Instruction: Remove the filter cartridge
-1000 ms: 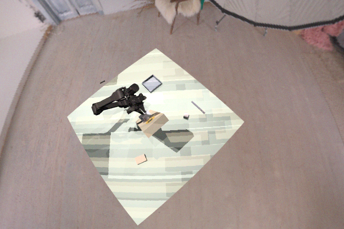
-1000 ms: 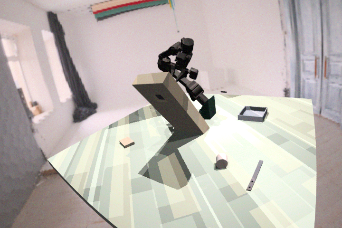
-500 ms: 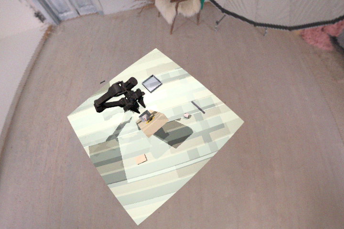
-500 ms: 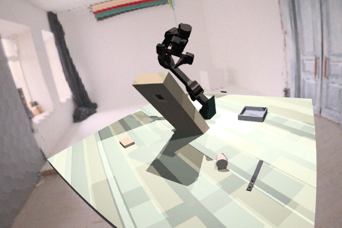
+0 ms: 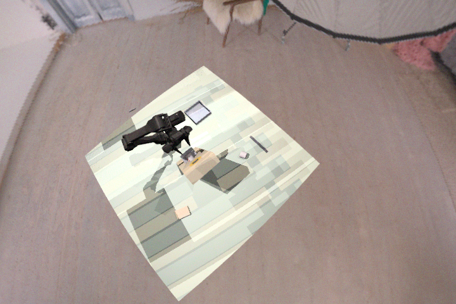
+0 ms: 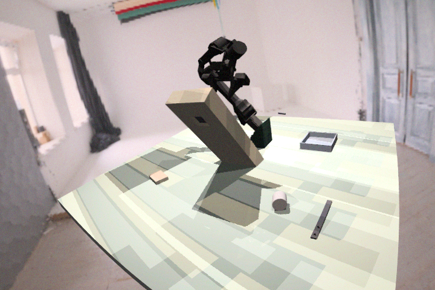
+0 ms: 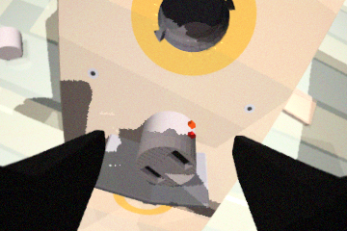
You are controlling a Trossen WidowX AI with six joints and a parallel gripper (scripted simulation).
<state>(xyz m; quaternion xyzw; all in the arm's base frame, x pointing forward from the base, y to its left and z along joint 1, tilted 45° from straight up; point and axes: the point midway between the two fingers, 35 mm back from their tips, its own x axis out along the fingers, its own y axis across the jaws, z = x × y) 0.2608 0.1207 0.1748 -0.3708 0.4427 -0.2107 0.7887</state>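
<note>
Now: the round filter cartridge 7 cm below my gripper tip and 1 cm to the right of it. Also, from my gripper tip: small tan block: 30 cm to the right, 29 cm below, 14 cm ahead; grey tray: 33 cm to the left, 28 cm below, 28 cm behind.
</note>
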